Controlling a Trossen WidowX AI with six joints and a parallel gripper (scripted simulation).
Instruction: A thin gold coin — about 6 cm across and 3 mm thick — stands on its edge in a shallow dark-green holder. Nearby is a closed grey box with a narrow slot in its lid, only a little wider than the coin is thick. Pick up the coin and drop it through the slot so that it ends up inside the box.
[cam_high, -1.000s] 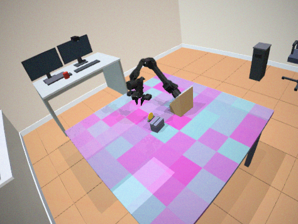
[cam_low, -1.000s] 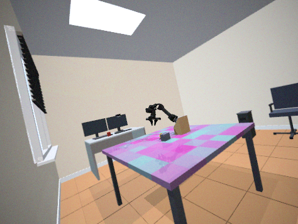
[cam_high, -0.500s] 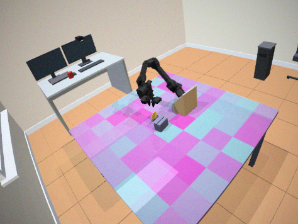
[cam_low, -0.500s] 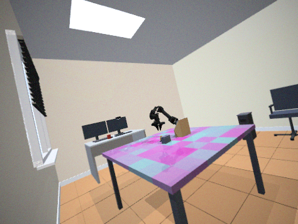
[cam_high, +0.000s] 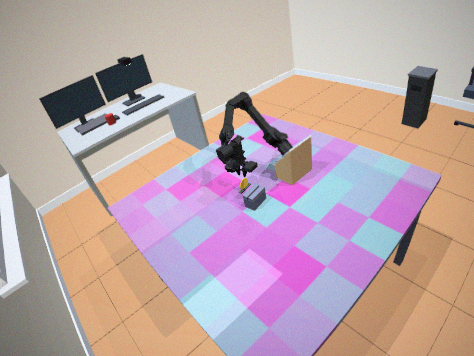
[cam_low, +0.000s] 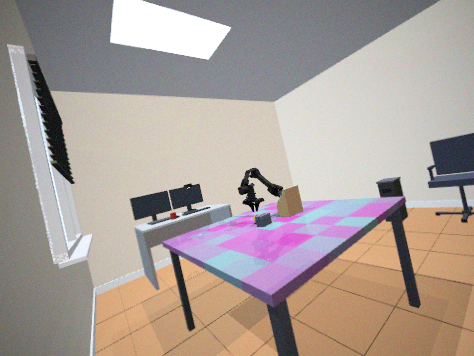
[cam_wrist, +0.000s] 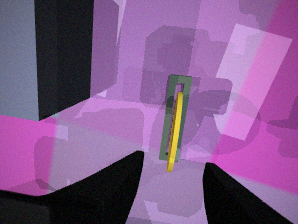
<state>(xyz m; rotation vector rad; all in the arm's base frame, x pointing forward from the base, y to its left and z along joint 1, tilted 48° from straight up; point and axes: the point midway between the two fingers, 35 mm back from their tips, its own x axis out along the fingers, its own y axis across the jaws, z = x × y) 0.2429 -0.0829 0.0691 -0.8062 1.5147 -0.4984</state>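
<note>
The gold coin is 50 mm below my gripper tip.
</note>
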